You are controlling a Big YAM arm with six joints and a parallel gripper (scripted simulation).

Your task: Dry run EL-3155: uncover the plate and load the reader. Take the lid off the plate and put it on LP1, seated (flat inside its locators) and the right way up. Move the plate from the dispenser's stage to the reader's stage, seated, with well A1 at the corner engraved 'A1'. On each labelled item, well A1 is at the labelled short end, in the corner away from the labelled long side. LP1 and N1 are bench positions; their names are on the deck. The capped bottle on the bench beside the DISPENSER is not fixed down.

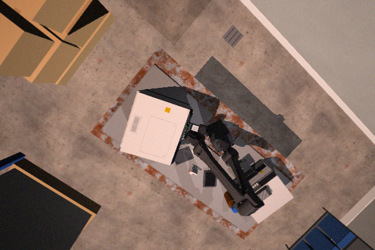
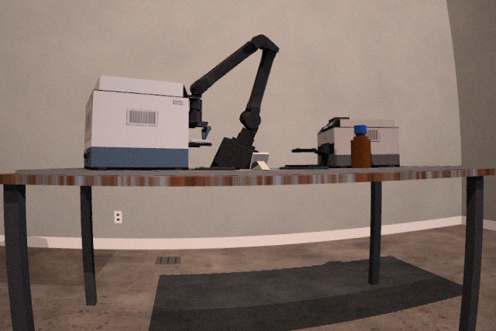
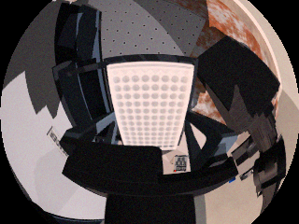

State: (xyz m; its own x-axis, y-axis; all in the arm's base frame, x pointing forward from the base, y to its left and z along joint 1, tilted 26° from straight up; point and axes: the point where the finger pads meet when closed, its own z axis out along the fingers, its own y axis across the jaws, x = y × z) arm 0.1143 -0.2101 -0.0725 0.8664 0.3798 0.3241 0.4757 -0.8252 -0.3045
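Right now the white well plate is right at my hand. Round my hand: brown capped bottle: 180 mm ahead, 720 mm to the left, 10 mm below; then plate lid: 200 mm ahead, 460 mm to the left, 110 mm below.
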